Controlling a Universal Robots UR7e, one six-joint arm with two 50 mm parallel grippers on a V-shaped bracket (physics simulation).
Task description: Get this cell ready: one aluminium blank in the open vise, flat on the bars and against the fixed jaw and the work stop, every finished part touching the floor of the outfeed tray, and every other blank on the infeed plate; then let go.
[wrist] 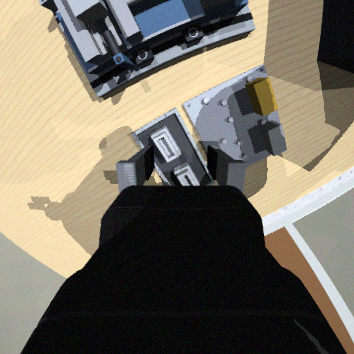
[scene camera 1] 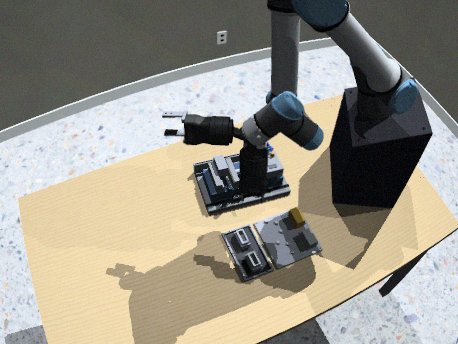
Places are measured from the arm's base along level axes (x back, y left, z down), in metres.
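Pixels of known places: hand, its tool point: [wrist: 180, 160] [scene camera 1: 252, 195]; arm's base, origin of its link: [scene camera 1: 377, 103].
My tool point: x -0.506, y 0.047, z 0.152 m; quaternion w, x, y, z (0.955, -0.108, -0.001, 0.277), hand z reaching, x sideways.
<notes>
For each thing: its top centre in the pictures, then the offset to it from my tool point. Level surfaces: height alone.
- infeed plate, centre of its top: [wrist: 241, 126] [scene camera 1: 288, 236] dx +0.106, dy +0.089, dz +0.192 m
- grey blank, centre of its top: [wrist: 277, 140] [scene camera 1: 310, 236] dx +0.154, dy +0.138, dz +0.157 m
- yellow block, centre of its top: [wrist: 266, 96] [scene camera 1: 297, 214] dx +0.160, dy +0.047, dz +0.157 m
- vise, centre of its top: [scene camera 1: 243, 165] dx +0.072, dy -0.180, dz +0.101 m
- wooden table, height of its surface: dz +0.201 m
My gripper [wrist: 181, 157] is open in the wrist view, with nothing between its fingers, high above the outfeed tray [wrist: 199, 155] [scene camera 1: 231, 254]. In the scene view, one gripper [scene camera 1: 170, 123] points left, open and empty; the other points down before the vise, its fingertips unclear. Two hollow grey finished parts stand in the tray: one [scene camera 1: 245, 235] [wrist: 171, 140] near its back end, another [scene camera 1: 253, 267] partly behind the gripper body in the wrist view. The infeed plate [scene camera 1: 270, 245] [wrist: 201, 117] bears a grey blank [wrist: 276, 139] and a yellow block [scene camera 1: 297, 217] [wrist: 262, 96]. The vise [scene camera 1: 204, 200] [wrist: 162, 20] has a light grey block at its left jaws, possibly a blank; seating is unclear.
The vise stands behind the tray and plate. Several small pins rise from the infeed plate. The black robot pedestal [scene camera 1: 370, 165] stands at the right on the wooden table [scene camera 1: 90, 215]. The arm passes above the vise in the scene view.
</notes>
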